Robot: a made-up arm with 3 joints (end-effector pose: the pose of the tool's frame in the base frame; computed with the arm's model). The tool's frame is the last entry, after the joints. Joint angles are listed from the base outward.
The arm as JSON. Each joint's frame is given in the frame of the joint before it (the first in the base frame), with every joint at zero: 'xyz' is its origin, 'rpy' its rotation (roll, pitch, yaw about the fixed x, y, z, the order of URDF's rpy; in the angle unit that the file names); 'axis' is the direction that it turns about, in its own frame. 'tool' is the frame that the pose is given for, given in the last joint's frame.
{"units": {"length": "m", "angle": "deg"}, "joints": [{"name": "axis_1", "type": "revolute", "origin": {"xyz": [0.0, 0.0, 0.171], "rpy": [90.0, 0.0, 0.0]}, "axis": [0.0, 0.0, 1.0]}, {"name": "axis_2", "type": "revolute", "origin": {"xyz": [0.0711, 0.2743, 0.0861], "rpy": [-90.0, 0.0, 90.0]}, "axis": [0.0, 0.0, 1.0]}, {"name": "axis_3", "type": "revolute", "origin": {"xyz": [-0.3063, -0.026, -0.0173], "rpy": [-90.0, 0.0, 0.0]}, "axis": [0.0, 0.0, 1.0]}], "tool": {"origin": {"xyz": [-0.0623, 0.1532, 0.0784], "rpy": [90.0, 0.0, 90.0]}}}
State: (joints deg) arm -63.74 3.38 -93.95
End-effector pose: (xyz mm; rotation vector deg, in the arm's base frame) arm 171.6 -42.6 99.6 -0.66 -30.20 3.35
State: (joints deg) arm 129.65 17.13 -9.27
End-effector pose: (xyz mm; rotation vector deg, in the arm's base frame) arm -106.1 -137.1 407.3 -11.00 -137.63 -19.21
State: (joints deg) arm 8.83 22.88 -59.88
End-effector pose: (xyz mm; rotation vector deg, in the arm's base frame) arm 206.6 -117.5 268.9 -21.92 -67.75 10.47
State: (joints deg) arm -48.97 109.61 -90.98
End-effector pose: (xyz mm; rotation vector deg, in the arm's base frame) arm 305.4 -246.9 240.5 -38.14 -28.16 104.66
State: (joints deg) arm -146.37 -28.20 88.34
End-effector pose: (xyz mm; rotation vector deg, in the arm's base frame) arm -84.9 178.0 243.5 -30.24 -122.27 16.77
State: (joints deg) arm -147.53 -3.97 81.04
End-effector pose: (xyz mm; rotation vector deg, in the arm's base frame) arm -143.9 -1.5 302.6 -4.18 -131.37 2.74
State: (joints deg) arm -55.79 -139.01 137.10
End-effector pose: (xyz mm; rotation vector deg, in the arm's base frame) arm 445.8 113.7 554.2 -124.81 -61.10 -107.18
